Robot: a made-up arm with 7 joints. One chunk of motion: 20 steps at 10 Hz.
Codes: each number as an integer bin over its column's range. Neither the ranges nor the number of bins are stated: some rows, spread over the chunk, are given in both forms.
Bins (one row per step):
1: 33 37 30 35 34 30 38
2: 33 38 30 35 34 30 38
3: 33 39 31 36 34 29 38
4: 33 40 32 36 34 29 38
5: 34 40 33 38 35 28 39
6: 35 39 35 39 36 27 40
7: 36 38 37 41 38 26 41
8: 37 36 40 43 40 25 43
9: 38 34 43 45 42 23 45
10: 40 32 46 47 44 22 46
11: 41 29 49 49 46 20 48
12: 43 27 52 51 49 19 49
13: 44 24 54 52 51 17 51
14: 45 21 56 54 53 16 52
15: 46 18 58 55 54 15 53
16: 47 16 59 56 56 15 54
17: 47 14 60 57 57 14 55
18: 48 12 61 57 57 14 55
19: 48 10 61 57 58 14 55
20: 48 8 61 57 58 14 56
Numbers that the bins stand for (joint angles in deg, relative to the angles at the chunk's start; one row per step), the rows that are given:
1: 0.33 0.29 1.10 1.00 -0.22 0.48 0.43
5: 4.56 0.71 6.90 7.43 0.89 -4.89 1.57
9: 21.44 -0.14 26.27 22.43 8.67 -18.30 8.43
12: 42.56 -1.14 43.70 35.29 16.44 -29.03 13.00
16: 59.44 -2.71 57.25 46.00 24.22 -39.76 18.71
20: 63.67 -3.86 61.13 48.14 26.44 -42.44 21.00
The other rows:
2: 0.33 0.43 1.10 1.00 -0.22 0.48 0.43
3: 0.33 0.57 3.03 3.14 -0.22 -2.21 0.43
4: 0.33 0.71 4.97 3.14 -0.22 -2.21 0.43
6: 8.78 0.57 10.78 9.57 2.00 -7.57 2.71
7: 13.00 0.43 14.65 13.86 4.22 -10.25 3.86
8: 17.22 0.14 20.46 18.14 6.44 -12.94 6.14
10: 29.89 -0.43 32.08 26.71 10.89 -20.98 9.57
11: 34.11 -0.86 37.89 31.00 13.11 -26.35 11.86
13: 46.78 -1.57 47.57 37.43 18.67 -34.40 15.29
14: 51.00 -2.00 51.44 41.71 20.89 -37.08 16.43
15: 55.22 -2.43 55.32 43.86 22.00 -39.76 17.57
17: 59.44 -3.00 59.19 48.14 25.33 -42.44 19.86
18: 63.67 -3.29 61.13 48.14 25.33 -42.44 19.86
19: 63.67 -3.57 61.13 48.14 26.44 -42.44 19.86

